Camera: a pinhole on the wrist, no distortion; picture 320 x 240 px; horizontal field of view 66.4 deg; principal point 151.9 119.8 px. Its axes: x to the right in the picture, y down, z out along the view. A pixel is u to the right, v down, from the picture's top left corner.
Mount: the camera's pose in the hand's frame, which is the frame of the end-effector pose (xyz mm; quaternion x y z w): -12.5 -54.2 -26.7 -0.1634 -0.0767 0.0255 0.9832
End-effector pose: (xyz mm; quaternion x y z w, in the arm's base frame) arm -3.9 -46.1 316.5 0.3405 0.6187 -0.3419 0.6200
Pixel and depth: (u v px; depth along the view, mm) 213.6 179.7 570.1
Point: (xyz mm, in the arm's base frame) 481.2 -309.0 282.3
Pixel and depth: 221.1 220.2 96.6
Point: 38.8 -83.7 318.5
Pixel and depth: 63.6 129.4 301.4
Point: 159.5 -221.1 485.3
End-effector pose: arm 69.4 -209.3 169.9 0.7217 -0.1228 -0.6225 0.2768
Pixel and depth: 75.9 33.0 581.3
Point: -537.3 -137.8 317.6
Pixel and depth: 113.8 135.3 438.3
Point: -294.2 -307.3 327.2
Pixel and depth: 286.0 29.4 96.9
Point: -14.9 -199.5 113.4
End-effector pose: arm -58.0 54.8 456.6 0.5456 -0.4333 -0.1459 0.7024
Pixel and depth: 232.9 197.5 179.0
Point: -165.2 -17.6 522.0
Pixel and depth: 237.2 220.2 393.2
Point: -324.2 -95.8 699.4
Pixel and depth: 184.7 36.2 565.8
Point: -499.7 -317.1 417.0
